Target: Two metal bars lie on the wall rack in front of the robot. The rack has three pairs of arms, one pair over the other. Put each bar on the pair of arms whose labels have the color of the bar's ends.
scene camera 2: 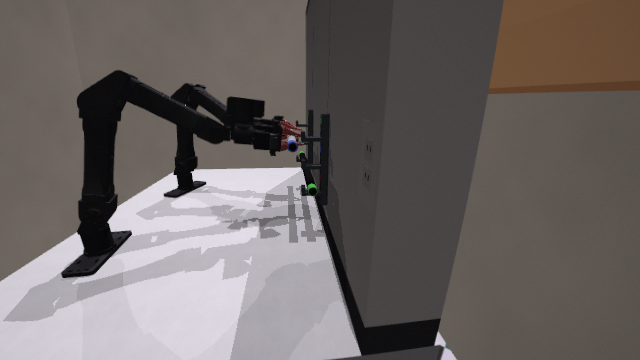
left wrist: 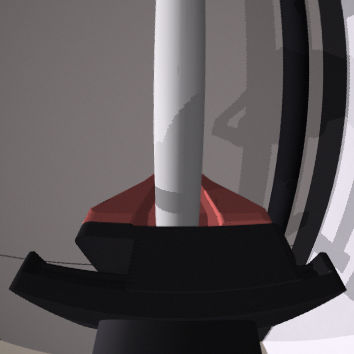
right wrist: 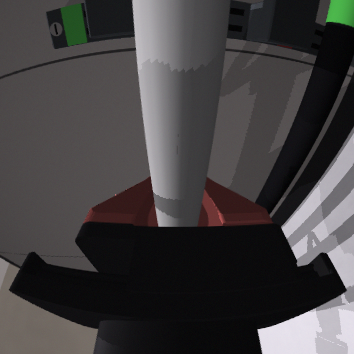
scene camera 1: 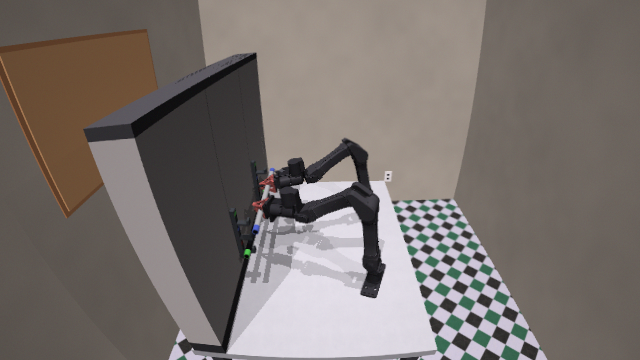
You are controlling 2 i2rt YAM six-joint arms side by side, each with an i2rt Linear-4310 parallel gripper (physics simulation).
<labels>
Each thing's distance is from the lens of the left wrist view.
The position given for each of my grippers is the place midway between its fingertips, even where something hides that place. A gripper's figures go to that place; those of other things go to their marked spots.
my left gripper [left wrist: 177,175]: 0.13 m
blue-ended bar [left wrist: 179,40]: 0.08 m
dark wall panel [left wrist: 83,83]: 0.20 m
The marked spots on the dark wall panel and the blue-ended bar are 0.14 m apart.
</labels>
